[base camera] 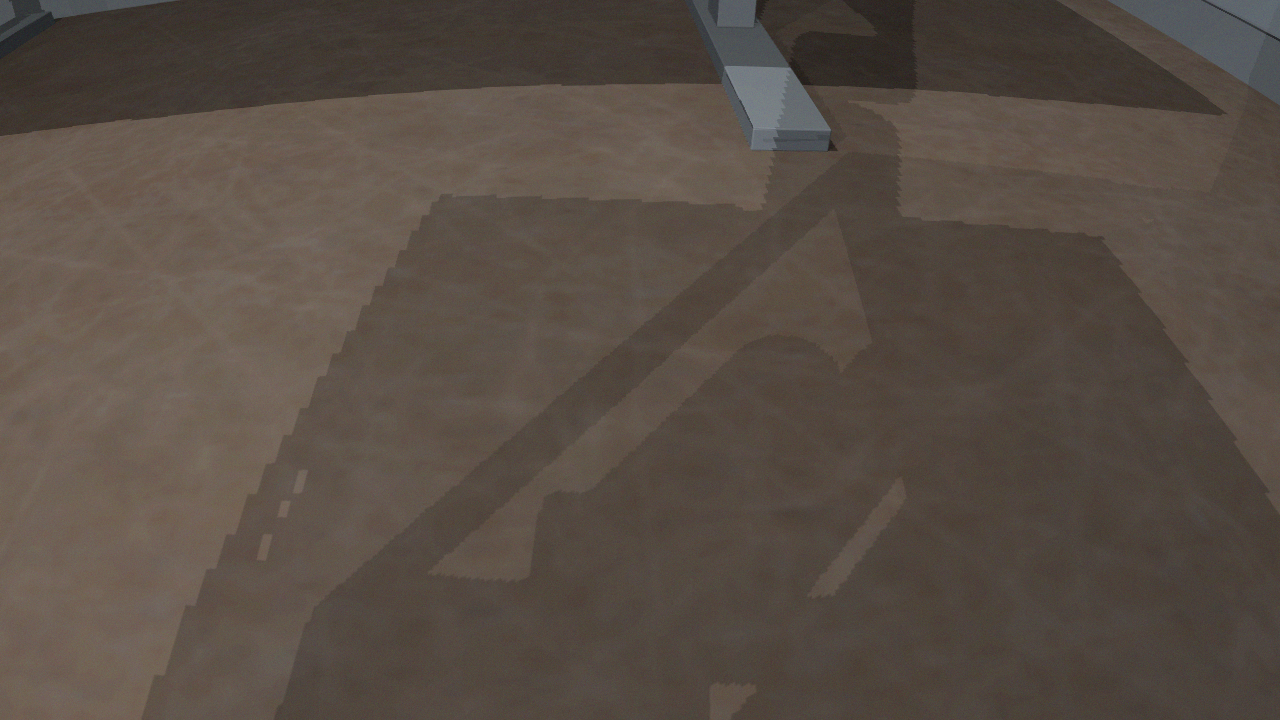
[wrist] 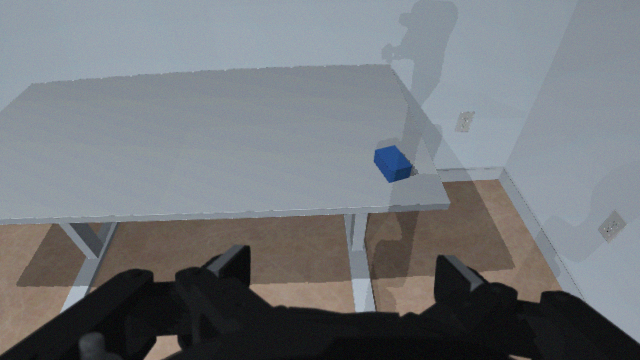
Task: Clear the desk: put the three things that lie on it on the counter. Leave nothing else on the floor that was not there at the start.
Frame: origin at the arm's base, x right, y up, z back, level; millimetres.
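Seen in the pictures: gripper, between the fingertips: (wrist: 341, 271).
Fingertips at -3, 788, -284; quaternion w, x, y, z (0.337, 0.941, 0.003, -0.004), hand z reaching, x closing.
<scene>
Offsets run from my fingertips to a thing's top centre, as dx, dy, dz. "spot": to the spot under its first point. Level surfaces: height alone.
A blue block @(+128, -425, -594) (wrist: 392, 164) lies on the desk @(dy -465) (wrist: 225, 150) near its right end, close to the front right corner, in the wrist view. My gripper (wrist: 341, 271) is open and empty. In the wrist view its fingertips show below the desk's front edge, apart from the block. In the base camera view a foot of the desk (base camera: 778, 102) stands on the floor at the top. The counter does not show in either view.
The desk's legs @(spot: +80, -1020, -802) (wrist: 358, 232) stand under its front edge. A wall (wrist: 200, 35) is behind the desk and another wall (wrist: 600, 125) is at the right, with outlets @(+588, -728, -1328) (wrist: 465, 121) @(+1010, -728, -697) (wrist: 611, 226). Shadows of the robot fall on the floor @(dy -1185) (base camera: 179, 358).
</scene>
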